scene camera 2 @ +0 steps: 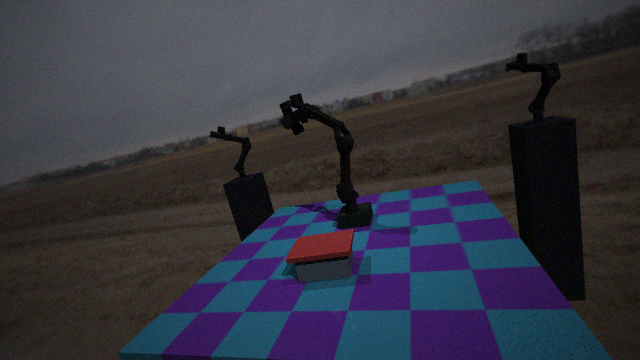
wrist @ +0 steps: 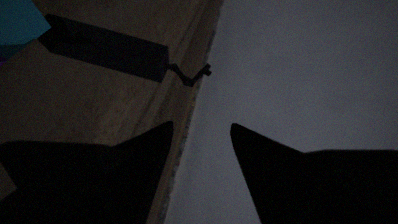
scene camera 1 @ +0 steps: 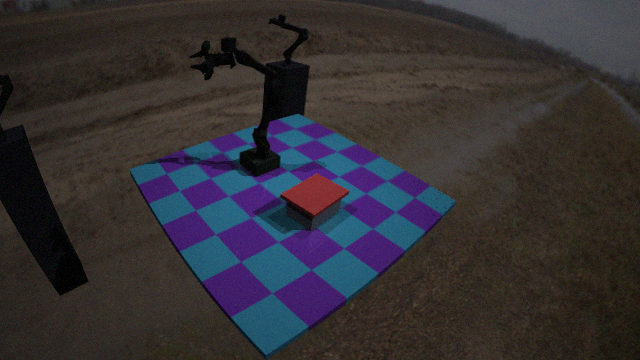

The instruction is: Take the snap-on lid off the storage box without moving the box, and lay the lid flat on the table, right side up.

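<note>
Lid and box visible in the pictures, gripper too.
</note>
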